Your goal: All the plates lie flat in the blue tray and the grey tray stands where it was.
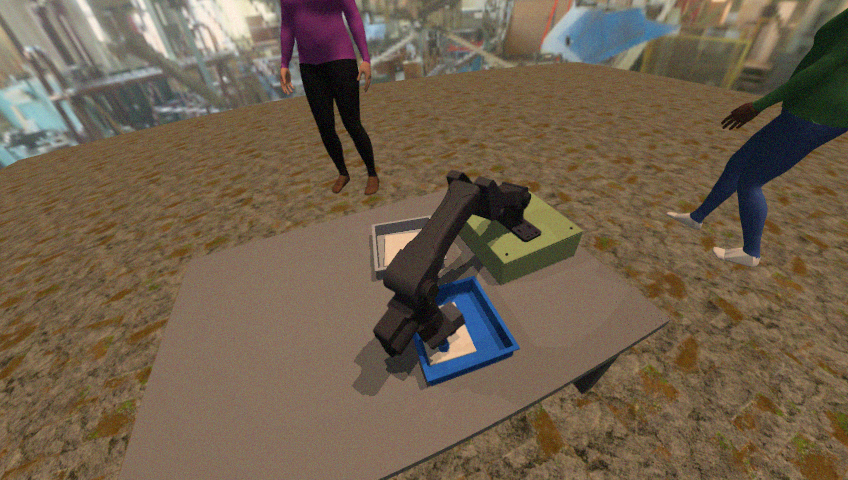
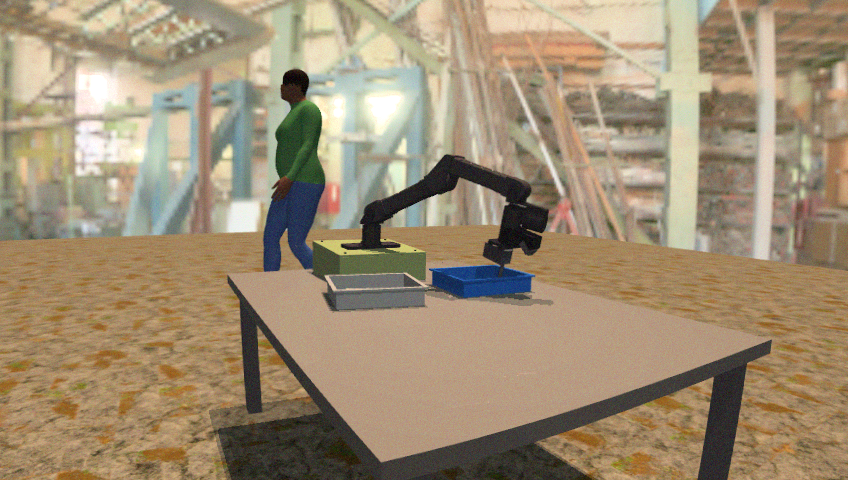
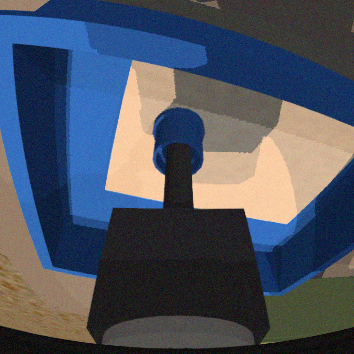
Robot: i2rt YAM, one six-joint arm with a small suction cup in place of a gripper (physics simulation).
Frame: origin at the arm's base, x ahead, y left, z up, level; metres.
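Where they show: hand, tool point: (image 1: 444,346) (image 3: 177,130); arm's base, link origin: (image 1: 512,222) (image 2: 371,246).
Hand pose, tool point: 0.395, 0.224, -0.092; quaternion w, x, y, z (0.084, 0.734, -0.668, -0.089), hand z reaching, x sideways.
Note:
Each offset is from my tool point to the top centre of the thing, as dx, dy, dz. Level surfaces: height alone.
The blue tray @(-0.047, -0.029, +0.041) (image 1: 499,327) (image 2: 474,281) (image 3: 246,60) stands on the table in front of the arm's base. A cream square plate @(-0.020, -0.041, +0.000) (image 1: 461,350) (image 3: 137,172) lies flat on its floor. My suction cup (image 1: 443,344) (image 2: 501,270) (image 3: 178,140) is inside the tray, right over the middle of that plate, and holds nothing. I cannot tell whether it still touches the plate. The grey tray @(-0.075, -0.385, +0.041) (image 1: 374,246) (image 2: 373,295) stands to the left of the base. Another cream plate @(-0.058, -0.387, +0.012) (image 1: 395,241) lies in it, partly hidden by the arm.
The arm stands on a green block (image 1: 534,250) (image 2: 367,259) at the back of the grey table @(dz -0.009) (image 1: 265,358) (image 2: 504,358). A person in purple (image 1: 325,59) and a person in green (image 1: 791,119) (image 2: 295,167) are on the ground beyond the table.

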